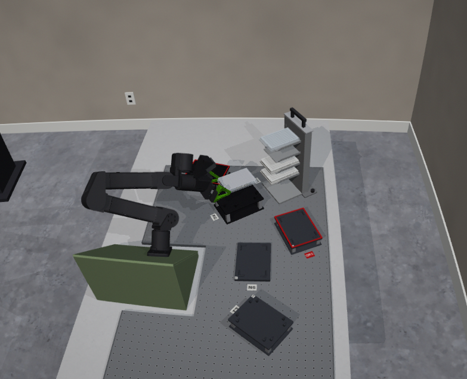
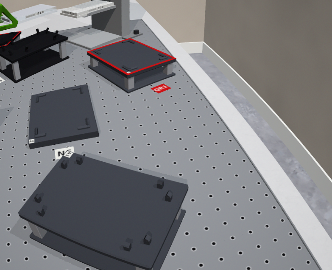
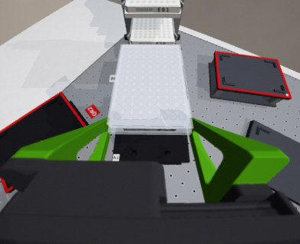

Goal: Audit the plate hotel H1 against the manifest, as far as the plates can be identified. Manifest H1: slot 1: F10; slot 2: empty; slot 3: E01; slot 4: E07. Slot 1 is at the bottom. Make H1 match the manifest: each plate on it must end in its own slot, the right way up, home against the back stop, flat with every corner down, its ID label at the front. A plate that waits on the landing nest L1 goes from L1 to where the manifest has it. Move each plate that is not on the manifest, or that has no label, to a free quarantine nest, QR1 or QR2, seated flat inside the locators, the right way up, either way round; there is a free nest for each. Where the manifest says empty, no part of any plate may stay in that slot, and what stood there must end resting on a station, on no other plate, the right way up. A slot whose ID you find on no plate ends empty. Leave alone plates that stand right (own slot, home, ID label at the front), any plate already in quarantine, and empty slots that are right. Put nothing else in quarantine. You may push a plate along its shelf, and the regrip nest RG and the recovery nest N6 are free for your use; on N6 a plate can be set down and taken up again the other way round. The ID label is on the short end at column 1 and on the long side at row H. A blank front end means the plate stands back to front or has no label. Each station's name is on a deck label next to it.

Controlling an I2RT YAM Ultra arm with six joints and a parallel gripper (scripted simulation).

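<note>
My gripper is now 50 mm short of the clear well plate and 20 mm to the right of it. Also, from my hand: H1 deck label: 170 mm to the left, 140 mm below, 130 mm ahead; black regrip nest RG: 80 mm below, 50 mm ahead, 20 mm to the left; red-rimmed nest QR2: 200 mm to the left, 100 mm below, 80 mm behind.
</note>
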